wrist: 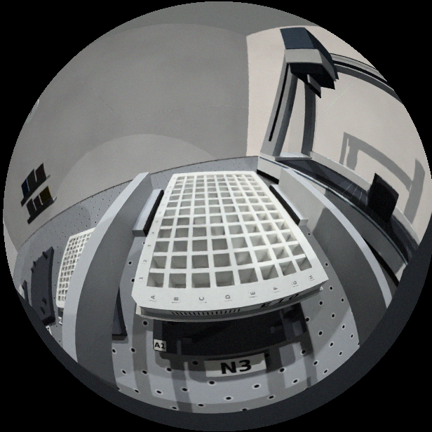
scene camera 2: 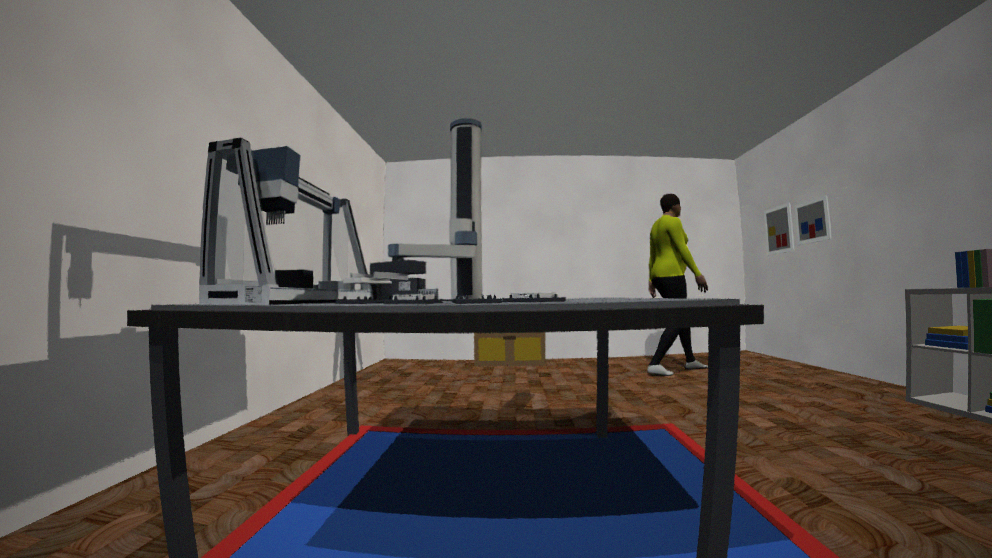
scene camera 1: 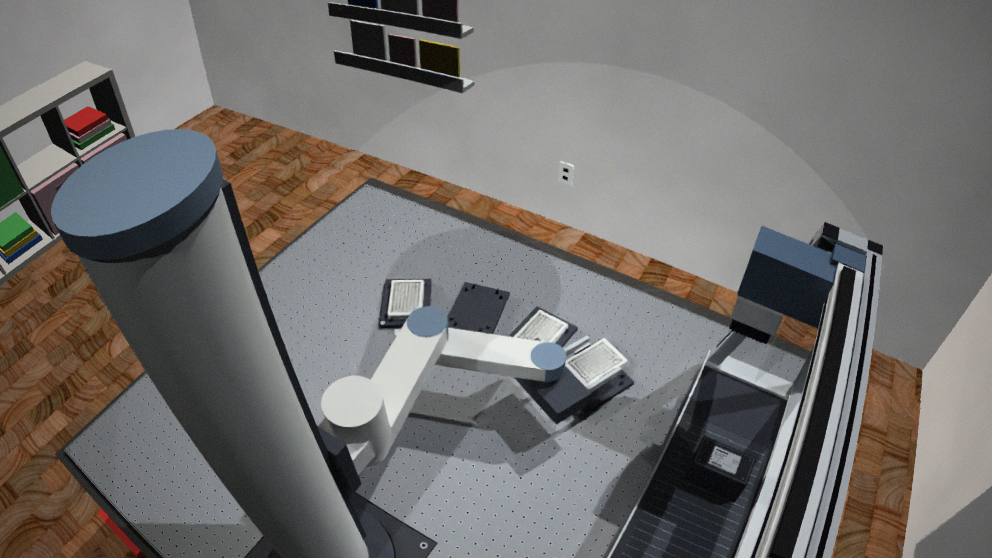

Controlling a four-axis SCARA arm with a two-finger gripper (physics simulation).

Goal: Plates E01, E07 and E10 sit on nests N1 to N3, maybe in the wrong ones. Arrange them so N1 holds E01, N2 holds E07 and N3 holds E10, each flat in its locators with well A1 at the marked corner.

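Frame: origin at the arm's base, x ahead, y right, z down, level; millimetres.
Seen in the pictures: gripper, fingertip midpoint: (scene camera 2: pixel 362 275) (scene camera 1: pixel 603 354).
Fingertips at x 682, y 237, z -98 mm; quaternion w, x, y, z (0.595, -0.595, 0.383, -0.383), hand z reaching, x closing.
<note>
A point is followed by its place in that frame.
My gripper (wrist: pixel 217 178) is shut on plate E10 (scene camera 1: pixel 600 358) @[y 233, x 675, z -90 mm] (wrist: pixel 217 260), gripping its two long sides. The plate looks level, raised above nest N3 (wrist: pixel 200 346), with a gap between them. Its A1 corner is at the front left, on the same side as the nest's A1 mark. The gripper body and the plate hide much of N3 in scene camera 1. A second plate (scene camera 1: pixel 544 323) @[y 57, x 747, z -37 mm] (wrist: pixel 70 265) lies on the neighbouring nest. A third plate (scene camera 1: pixel 405 298) @[y -280, x 638, z -38 mm] lies on the leftmost nest (scene camera 1: pixel 382 312) @[y -309, x 577, z -25 mm]. Their codes and nest labels are unreadable here.
An empty dark nest (scene camera 1: pixel 478 306) @[y -116, x 722, z -25 mm] (wrist: pixel 42 280) stands between the two occupied nests. A gantry machine (scene camera 1: pixel 787 274) @[y 539, x 698, z -479 mm] (scene camera 2: pixel 277 170) @[y 492, x 778, z -423 mm] (wrist: pixel 307 55) and its dark deck with a black box (scene camera 1: pixel 724 465) @[y 578, x 517, z -133 mm] stand to the right. A person (scene camera 2: pixel 669 249) is beyond the table.
</note>
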